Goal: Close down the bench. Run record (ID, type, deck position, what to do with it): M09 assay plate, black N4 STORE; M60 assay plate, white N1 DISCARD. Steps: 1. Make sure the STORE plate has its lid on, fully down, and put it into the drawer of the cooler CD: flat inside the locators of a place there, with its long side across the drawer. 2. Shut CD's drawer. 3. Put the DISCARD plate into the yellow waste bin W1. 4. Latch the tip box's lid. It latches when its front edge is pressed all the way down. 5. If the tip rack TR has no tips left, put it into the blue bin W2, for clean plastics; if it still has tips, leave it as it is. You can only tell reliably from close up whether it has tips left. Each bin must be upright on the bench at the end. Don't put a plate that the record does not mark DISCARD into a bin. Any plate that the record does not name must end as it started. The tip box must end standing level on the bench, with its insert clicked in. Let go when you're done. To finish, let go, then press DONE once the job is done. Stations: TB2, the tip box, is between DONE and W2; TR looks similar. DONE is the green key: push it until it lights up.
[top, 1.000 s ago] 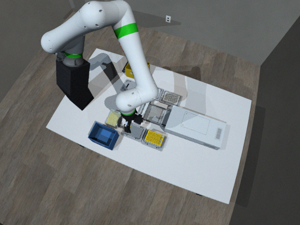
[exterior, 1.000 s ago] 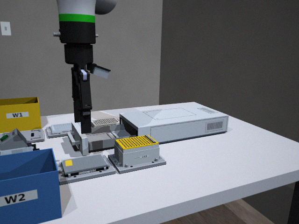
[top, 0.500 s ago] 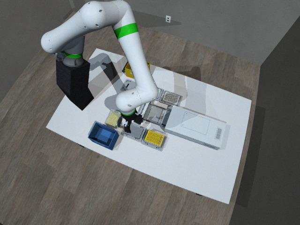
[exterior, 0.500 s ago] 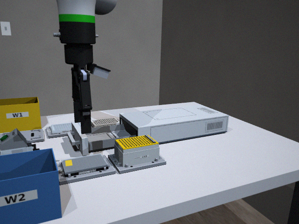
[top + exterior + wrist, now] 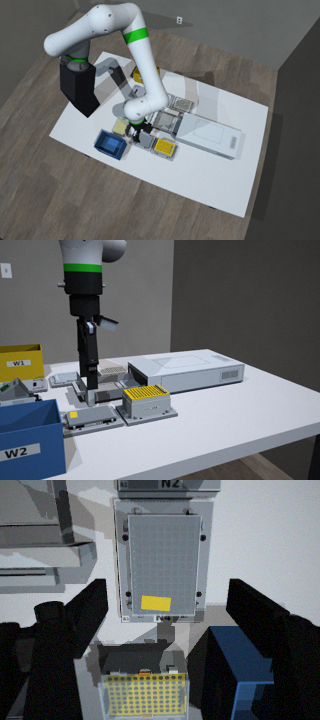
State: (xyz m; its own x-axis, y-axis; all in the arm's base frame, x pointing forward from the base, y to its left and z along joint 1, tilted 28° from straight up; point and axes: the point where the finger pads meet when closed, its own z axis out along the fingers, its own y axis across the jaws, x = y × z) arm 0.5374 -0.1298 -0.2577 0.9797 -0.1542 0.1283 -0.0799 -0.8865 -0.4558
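The black plate lies 130 mm below my hand. The rest, counted from my hand: yellow insert: 180 mm behind, 90 mm below, 40 mm to the left; then blue bin W2: 190 mm behind, 120 mm to the right, 110 mm below; then yellow-topped tip rack TR: 160 mm ahead, 90 mm below, 30 mm to the right.
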